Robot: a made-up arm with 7 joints.
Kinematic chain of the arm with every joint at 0, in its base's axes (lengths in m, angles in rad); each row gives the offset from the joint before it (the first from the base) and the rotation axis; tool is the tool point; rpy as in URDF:
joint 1: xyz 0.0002 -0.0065 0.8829 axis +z
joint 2: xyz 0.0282 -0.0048 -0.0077 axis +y
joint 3: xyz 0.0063 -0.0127 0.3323 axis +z
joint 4: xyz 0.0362 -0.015 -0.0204 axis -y
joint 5: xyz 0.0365 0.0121 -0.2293 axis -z
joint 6: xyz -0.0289 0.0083 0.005 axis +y
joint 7: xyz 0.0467 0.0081 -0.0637 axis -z
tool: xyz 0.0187 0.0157 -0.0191 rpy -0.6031 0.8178 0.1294
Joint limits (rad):
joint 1: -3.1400..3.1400
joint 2: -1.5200..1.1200
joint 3: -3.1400..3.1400
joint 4: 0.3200..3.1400
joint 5: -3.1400..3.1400
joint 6: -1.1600..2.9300
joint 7: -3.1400..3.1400
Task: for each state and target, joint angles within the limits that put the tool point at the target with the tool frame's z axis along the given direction. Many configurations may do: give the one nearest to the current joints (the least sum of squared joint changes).
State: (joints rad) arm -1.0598 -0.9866 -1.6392 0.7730 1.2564 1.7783 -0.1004
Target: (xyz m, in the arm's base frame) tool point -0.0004 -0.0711 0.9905 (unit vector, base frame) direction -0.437 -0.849 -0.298
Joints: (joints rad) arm -1.5323 -0.9085 -0.8035 0.3200 0.6567 1.8996 0.8311
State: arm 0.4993 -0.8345 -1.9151 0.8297 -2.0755 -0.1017 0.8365
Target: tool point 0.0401 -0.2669 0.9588 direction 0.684 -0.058 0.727
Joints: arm 0.3964 -0.0802 -2.0719 0.6582 -1.5295 0.0046 1.3240
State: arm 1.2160 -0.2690 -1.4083 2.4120 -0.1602 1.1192 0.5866
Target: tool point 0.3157 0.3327 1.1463 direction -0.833 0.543 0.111
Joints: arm 1.3675 0.2562 -0.7530 1.6258 -0.5162 0.3163 -0.0602
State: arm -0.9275 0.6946 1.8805 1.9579 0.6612 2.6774 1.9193
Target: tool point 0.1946 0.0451 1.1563 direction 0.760 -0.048 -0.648
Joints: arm -1.0639 0.3843 1.6570 1.6025 0.7980 2.5517 2.2315
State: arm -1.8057 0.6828 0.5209 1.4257 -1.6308 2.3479 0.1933
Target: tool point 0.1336 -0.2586 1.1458 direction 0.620 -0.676 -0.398
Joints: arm -1.3974 -0.0015 0.9421 1.3938 -1.3603 2.5716 0.6818
